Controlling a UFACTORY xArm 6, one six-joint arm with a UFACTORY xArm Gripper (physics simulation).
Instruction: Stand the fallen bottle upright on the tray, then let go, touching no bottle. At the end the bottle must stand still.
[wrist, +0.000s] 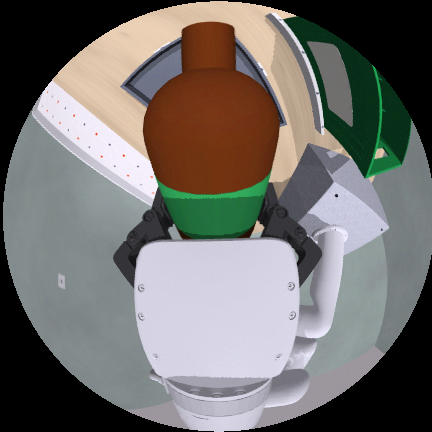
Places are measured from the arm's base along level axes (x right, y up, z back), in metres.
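Where they show: arm's base at its link origin: (330, 235).
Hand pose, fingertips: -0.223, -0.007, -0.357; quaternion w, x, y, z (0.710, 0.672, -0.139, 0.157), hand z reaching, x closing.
Observation:
Things, the pixels of their top centre, and the offset from my fingertips, as dx, dy, dz. "*": a spot on its surface instead.
- brown bottle at its top centre: (214, 208) +0.023, +0.066, -0.052
- grey-blue tray at a spot on its surface: (160, 75) * -0.031, -0.175, -0.125
- curved white rail at its top centre: (311, 72) +0.210, -0.150, -0.053
The brown bottle (212, 130) with a green band is between the two black fingers of my gripper (214, 179), which is shut on it around the green band. The bottle's neck points to the top of the wrist view, and its lower end is hidden behind the pale gripper body. The grey-blue tray (160, 75) with a dark raised rim lies beyond the bottle, partly covered by it, and looks small and well away from the bottle. How far the bottle tilts from upright is hard to tell.
A white strip with coloured dots (95, 134) runs along the left table edge. A green crate (363, 65) stands at upper right, beside a curved white rail (311, 75). A grey block (350, 205) and a white arm link (327, 285) are at right.

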